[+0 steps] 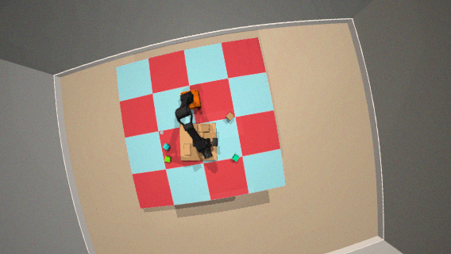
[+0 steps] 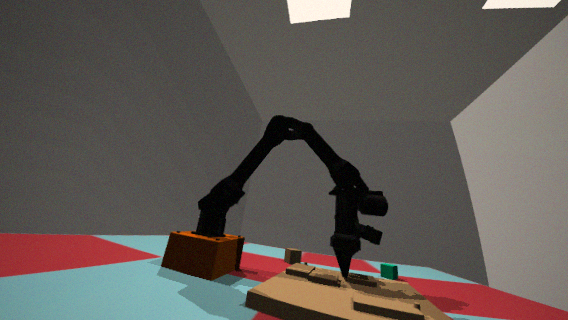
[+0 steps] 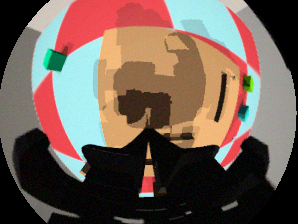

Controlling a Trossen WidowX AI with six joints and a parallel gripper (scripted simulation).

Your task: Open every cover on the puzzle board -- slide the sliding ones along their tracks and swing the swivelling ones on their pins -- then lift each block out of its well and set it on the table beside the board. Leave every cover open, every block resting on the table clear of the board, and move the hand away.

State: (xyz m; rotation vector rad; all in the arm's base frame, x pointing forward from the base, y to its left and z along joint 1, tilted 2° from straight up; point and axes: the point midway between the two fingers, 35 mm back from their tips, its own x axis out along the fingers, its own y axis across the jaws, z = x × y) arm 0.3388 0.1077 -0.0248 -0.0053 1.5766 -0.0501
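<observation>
Right now the tan puzzle board is 1 cm behind my gripper tip and 8 cm to the right of it. Also, from my gripper tip: brown block (19 cm behind, 20 cm to the left); then cyan block (3 cm ahead, 34 cm to the right, 1 cm below); then bright green block (13 cm ahead, 33 cm to the right, 1 cm below).
</observation>
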